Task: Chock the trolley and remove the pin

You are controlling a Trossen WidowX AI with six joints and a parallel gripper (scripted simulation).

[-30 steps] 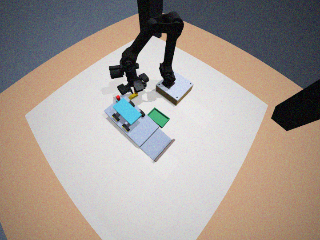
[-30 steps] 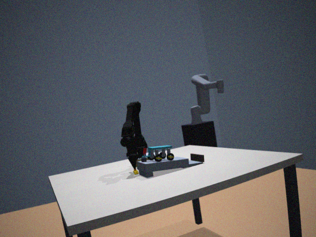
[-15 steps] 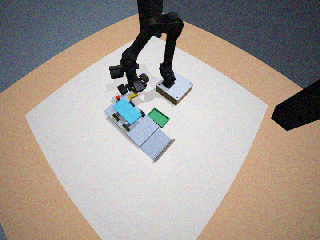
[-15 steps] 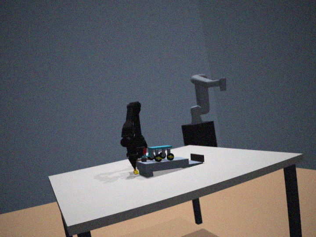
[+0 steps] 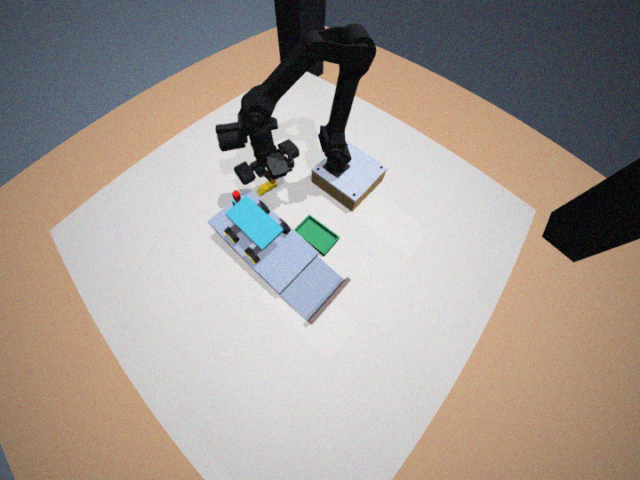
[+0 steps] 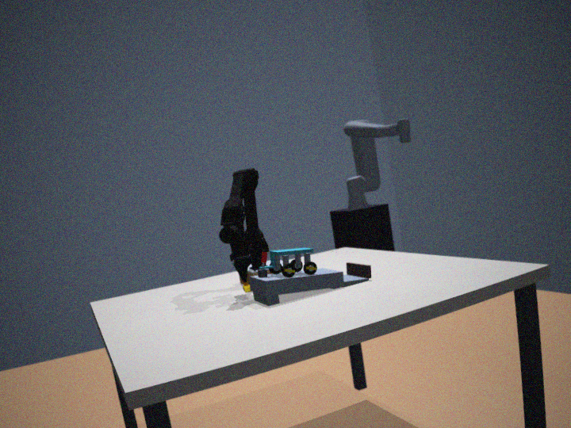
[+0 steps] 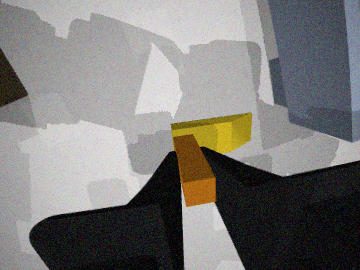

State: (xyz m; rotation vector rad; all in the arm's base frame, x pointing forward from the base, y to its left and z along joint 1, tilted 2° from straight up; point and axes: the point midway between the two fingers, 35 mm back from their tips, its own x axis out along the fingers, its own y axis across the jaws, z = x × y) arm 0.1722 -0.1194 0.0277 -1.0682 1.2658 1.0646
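My gripper tip is now 3 cm short of the green tray, 22 cm to the right of it and 6 cm above it. Also, from my gripper tip: red-headed stop pin (14 cm ahead, 3 cm to the left, 7 cm above); then yellow chock (2 cm ahead, 1 cm below); then grey ramp (16 cm ahead, 13 cm to the left, 1 cm below).
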